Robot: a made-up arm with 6 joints. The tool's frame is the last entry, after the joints.
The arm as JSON. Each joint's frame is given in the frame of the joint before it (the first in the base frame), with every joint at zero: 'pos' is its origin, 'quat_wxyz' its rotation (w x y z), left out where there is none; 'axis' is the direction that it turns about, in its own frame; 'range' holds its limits. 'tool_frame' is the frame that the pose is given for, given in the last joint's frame.
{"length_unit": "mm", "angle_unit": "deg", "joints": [
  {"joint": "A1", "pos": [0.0, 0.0, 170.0], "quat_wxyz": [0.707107, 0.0, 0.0, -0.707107], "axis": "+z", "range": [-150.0, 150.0]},
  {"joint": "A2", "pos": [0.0, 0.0, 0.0], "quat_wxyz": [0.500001, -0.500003, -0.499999, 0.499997], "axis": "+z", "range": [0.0, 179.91]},
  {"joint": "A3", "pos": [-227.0, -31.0, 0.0], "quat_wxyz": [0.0, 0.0, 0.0, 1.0], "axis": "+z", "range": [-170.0, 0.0]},
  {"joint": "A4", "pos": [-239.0, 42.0, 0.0], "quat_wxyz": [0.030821, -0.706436, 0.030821, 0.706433], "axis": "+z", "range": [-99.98, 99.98]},
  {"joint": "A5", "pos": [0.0, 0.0, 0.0], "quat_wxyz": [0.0, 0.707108, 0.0, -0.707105], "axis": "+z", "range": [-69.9, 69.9]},
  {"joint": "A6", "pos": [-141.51, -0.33, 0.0], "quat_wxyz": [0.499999, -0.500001, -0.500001, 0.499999], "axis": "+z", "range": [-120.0, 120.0]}
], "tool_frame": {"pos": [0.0, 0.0, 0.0], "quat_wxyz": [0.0, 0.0, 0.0, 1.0]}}
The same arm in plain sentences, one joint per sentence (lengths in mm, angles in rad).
The arm has six revolute joints in a row. What follows holds with every joint at zero, and every direction is one of the base frame's.
The first joint is mounted 170.0 mm along +z from the base frame's origin and turns about +z, from -2.6180 to 2.6180 rad.
The second joint is mounted at the same point as the first joint and turns about +y, from 0.0000 to 3.1400 rad.
The third joint is mounted 227.0 mm along -x and 31.0 mm along +z from the second joint and turns about +y, from -2.9671 to 0.0000 rad.
The fourth joint is mounted 239.0 mm along +x and 42.0 mm along +z from the third joint and turns about the direction (0.9962, 0, 0.0871), from -1.7450 to 1.7450 rad.
The fifth joint is mounted at the same point as the fourth joint and turns about +y, from -1.2200 to 1.2200 rad.
The sixth joint is mounted 141.0 mm along +x and 12.0 mm along +z from the fifth joint and turns about the direction (0.9962, 0, 0.0871), from -2.0944 to 2.0944 rad.
The tool frame, which is the frame that the pose is given for, is mounted at the same point as the sixth joint; its axes are the base frame's turned by roll 0.0000, pitch 1.4836 and yaw -0.0001 rad (as in URDF: about the fixed x, then y, then z).

